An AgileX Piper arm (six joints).
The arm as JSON. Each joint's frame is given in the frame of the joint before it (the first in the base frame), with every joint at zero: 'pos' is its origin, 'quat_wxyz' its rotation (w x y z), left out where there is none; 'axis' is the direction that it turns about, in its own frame. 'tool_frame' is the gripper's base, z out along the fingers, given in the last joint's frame.
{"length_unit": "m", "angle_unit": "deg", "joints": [
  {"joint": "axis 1", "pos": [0.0, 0.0, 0.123], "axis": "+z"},
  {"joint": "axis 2", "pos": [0.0, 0.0, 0.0], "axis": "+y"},
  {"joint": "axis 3", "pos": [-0.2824, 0.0, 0.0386], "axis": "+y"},
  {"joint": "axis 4", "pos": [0.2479, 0.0, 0.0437], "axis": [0.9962, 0.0, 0.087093]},
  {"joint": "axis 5", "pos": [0.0, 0.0, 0.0], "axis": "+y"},
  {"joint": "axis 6", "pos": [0.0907, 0.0, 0.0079], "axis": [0.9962, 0.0, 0.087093]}
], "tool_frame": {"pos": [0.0, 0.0, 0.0], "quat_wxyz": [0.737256, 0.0, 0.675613, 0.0]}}
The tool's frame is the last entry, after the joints.
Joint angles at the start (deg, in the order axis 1, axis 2, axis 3, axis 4, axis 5, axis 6):
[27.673, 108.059, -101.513, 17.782, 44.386, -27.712]
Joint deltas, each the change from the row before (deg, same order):
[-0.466, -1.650, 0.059, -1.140, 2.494, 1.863]
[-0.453, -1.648, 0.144, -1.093, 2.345, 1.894]
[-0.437, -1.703, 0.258, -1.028, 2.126, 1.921]
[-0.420, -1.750, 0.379, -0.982, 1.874, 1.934]
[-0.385, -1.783, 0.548, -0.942, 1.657, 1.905]
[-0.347, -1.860, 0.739, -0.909, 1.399, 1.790]
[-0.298, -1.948, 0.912, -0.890, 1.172, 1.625]
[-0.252, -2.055, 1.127, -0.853, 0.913, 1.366]
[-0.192, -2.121, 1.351, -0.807, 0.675, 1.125]
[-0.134, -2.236, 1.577, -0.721, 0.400, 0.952]
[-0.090, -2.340, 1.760, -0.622, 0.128, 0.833]
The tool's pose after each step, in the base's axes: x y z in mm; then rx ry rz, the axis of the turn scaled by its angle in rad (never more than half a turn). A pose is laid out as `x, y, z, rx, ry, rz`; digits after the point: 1 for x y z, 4 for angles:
373.5, 213.4, 341.5, -0.9358, 2.1810, 0.3577
367.2, 205.8, 350.1, -0.9167, 2.2085, 0.3518
360.5, 198.2, 358.6, -0.8931, 2.2345, 0.3459
353.6, 190.6, 366.7, -0.8655, 2.2581, 0.3397
346.3, 183.2, 374.2, -0.8360, 2.2802, 0.3333
338.5, 176.0, 381.1, -0.8062, 2.2989, 0.3260
330.3, 168.9, 387.6, -0.7779, 2.3136, 0.3177
321.6, 162.1, 393.6, -0.7531, 2.3235, 0.3082
312.4, 155.5, 398.7, -0.7322, 2.3299, 0.2981
302.8, 149.2, 403.2, -0.7136, 2.3320, 0.2890
292.7, 143.2, 407.2, -0.6962, 2.3299, 0.2818

